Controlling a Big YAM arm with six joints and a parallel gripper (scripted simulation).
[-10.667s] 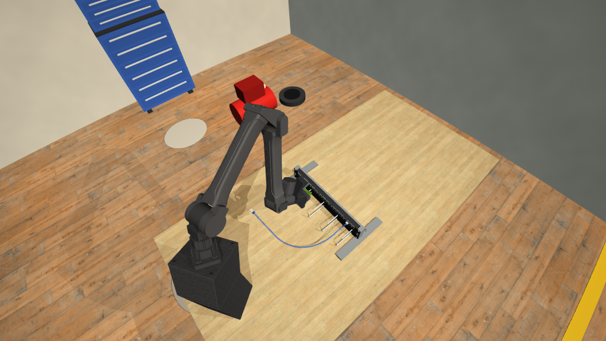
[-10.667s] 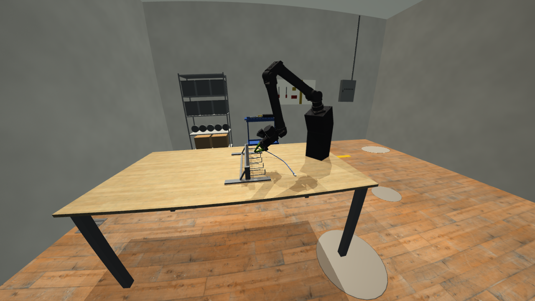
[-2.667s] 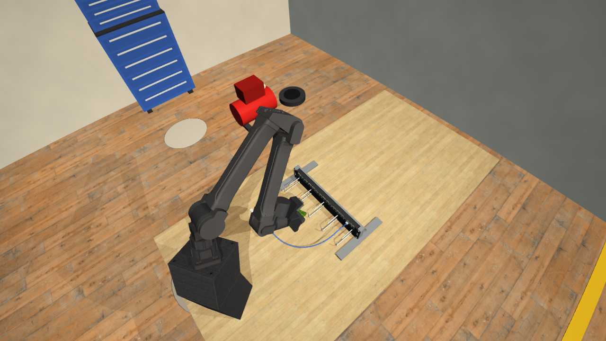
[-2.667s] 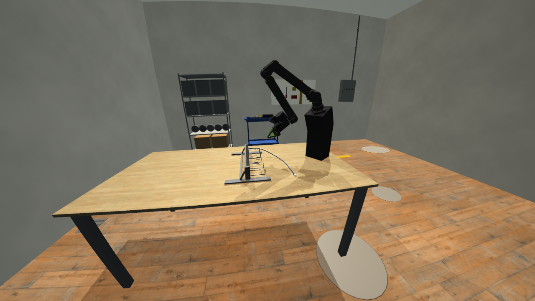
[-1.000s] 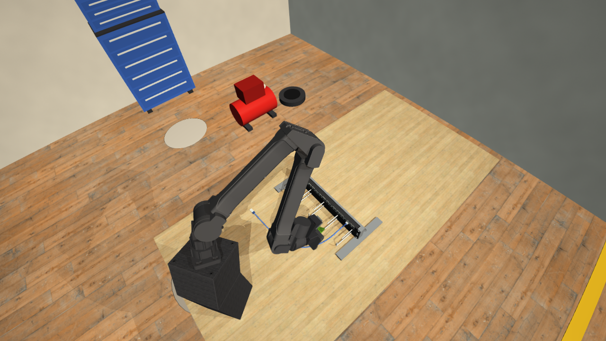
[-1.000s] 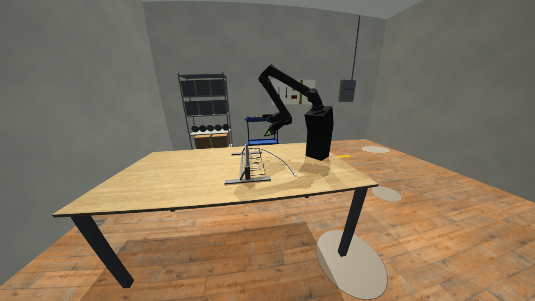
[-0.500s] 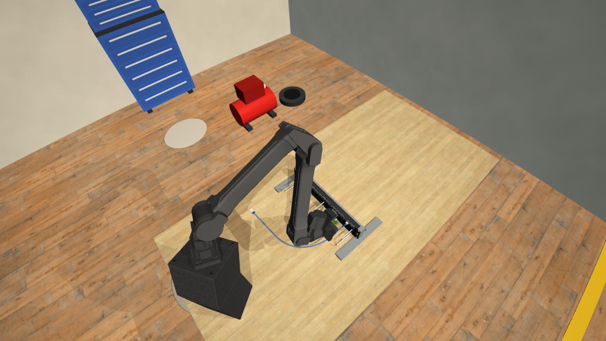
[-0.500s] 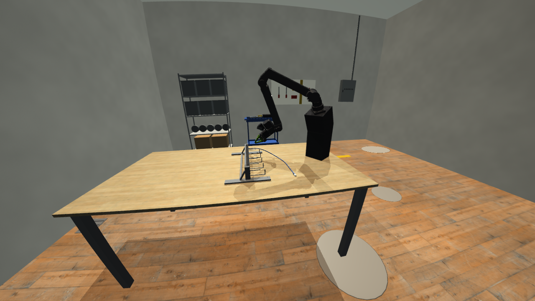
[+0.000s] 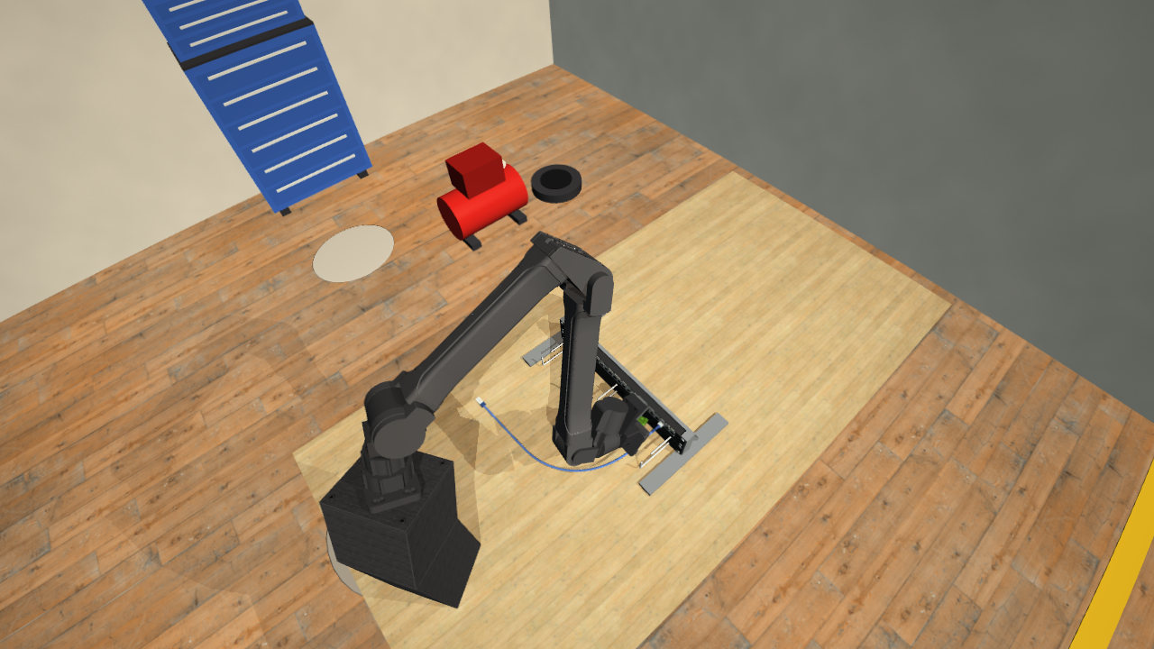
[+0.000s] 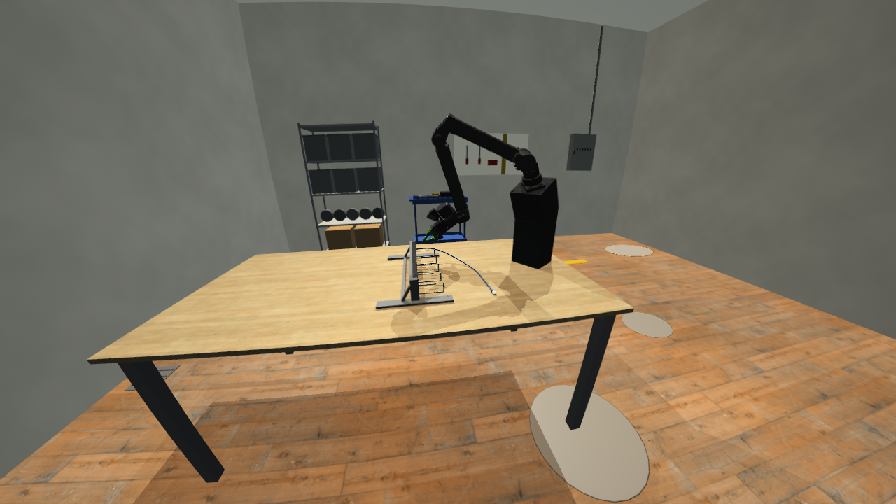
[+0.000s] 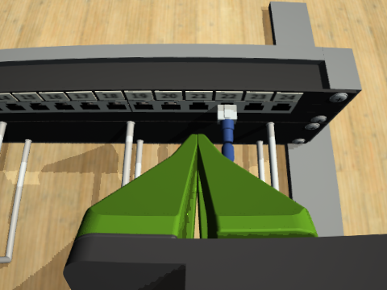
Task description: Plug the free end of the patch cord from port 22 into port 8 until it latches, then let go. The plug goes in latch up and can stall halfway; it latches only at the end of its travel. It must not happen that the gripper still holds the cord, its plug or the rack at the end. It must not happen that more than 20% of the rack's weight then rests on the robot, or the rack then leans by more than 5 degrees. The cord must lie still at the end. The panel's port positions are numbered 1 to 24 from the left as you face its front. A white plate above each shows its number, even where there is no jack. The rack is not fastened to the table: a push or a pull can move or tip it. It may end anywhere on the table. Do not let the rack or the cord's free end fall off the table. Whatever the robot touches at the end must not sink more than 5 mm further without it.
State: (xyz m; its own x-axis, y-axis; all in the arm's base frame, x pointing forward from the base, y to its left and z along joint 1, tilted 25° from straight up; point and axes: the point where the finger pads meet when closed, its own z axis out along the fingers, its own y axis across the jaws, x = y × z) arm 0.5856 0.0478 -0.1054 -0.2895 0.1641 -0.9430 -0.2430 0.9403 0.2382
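My gripper is now 34 cm past the cord plug, 30 cm to the right of it and 12 cm above it.
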